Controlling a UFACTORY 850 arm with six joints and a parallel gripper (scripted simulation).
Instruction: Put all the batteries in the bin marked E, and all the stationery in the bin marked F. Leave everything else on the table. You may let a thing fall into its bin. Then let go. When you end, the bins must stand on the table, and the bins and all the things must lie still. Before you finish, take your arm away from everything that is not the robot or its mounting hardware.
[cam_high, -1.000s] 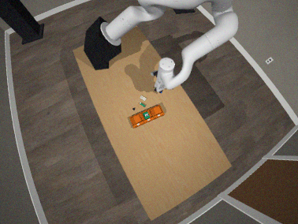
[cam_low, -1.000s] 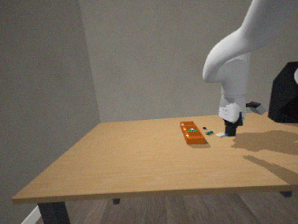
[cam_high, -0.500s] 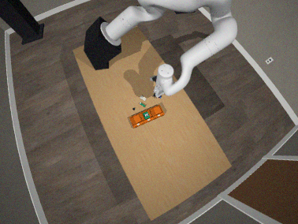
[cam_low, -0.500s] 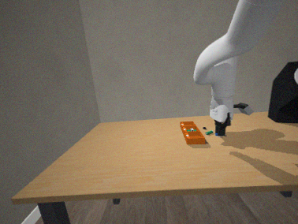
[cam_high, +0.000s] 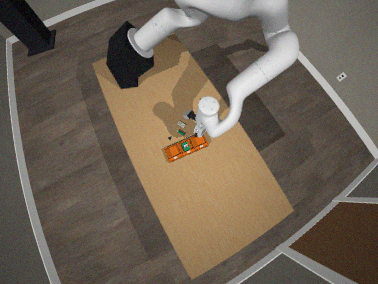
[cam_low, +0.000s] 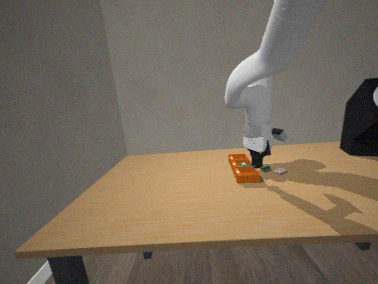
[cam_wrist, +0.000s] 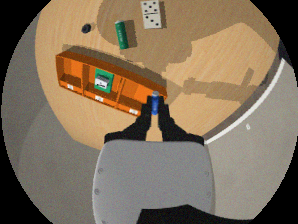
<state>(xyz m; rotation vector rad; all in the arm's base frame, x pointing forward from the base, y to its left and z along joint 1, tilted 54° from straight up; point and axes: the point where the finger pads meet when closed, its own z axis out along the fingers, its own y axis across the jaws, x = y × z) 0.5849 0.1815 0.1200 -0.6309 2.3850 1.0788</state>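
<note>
Right now my hand is 100 mm to the left of the green battery, 70 mm above it and 50 mm past it. Round my hand: small grey thing 90 mm to the right, 50 mm below, 40 mm ahead; then blue piece 20 mm below; then orange bin tray 100 mm to the right, 60 mm below, 50 mm ahead.
</note>
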